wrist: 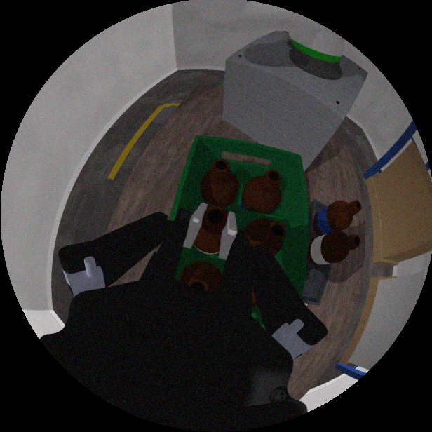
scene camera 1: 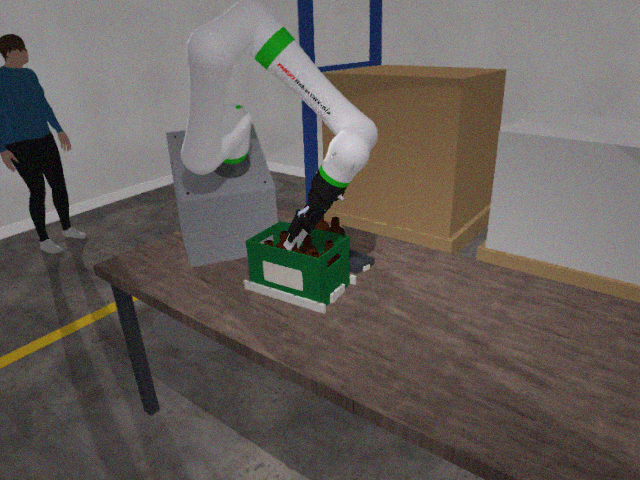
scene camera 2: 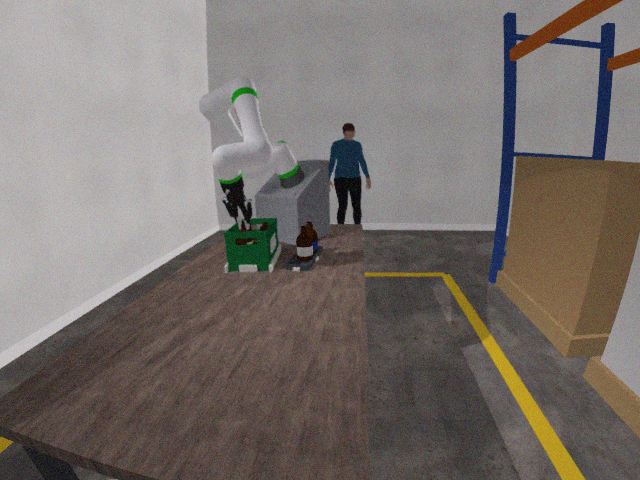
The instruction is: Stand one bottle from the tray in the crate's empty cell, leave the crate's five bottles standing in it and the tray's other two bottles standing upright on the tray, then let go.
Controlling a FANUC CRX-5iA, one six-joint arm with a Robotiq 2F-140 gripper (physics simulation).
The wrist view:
gripper: 214,218
blue-label bottle: 338,215
cream-labelled bottle: 207,240
cream-labelled bottle: 264,231
blue-label bottle: 261,193
